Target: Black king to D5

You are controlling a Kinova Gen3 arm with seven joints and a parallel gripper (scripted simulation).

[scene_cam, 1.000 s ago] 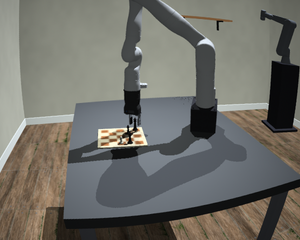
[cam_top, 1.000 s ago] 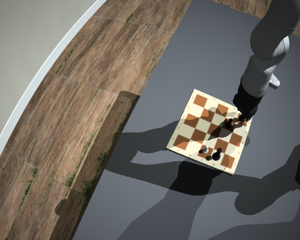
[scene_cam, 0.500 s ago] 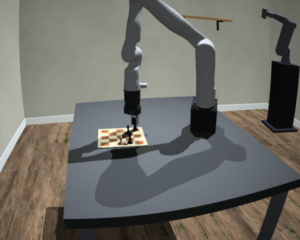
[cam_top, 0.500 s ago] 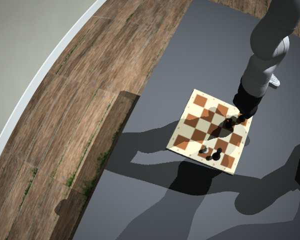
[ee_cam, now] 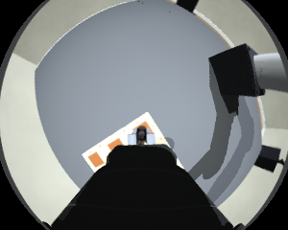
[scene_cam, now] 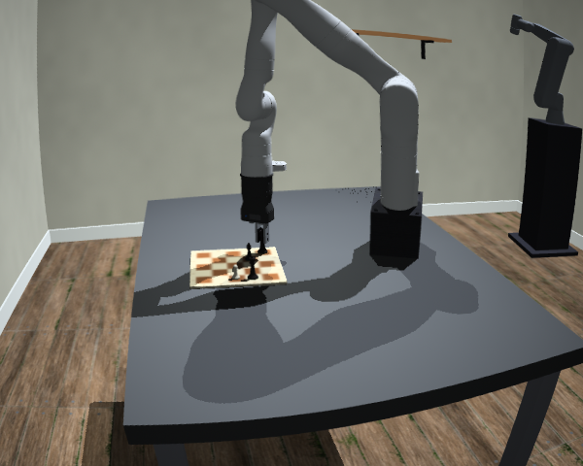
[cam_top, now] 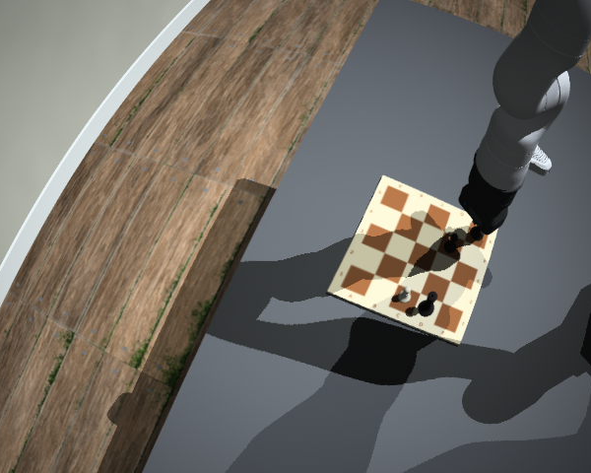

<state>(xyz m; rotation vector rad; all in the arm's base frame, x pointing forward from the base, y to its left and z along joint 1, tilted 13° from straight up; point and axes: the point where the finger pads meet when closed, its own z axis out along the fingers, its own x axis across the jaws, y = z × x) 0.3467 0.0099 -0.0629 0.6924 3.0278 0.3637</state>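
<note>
My gripper is now 50 mm to the right of the black pawn, 30 mm short of it and 20 mm above it. Also, from my hand: black king 10 mm below; white pawn 160 mm to the left, 60 mm ahead, 30 mm below; chessboard 90 mm to the left, 70 mm ahead, 50 mm below.
</note>
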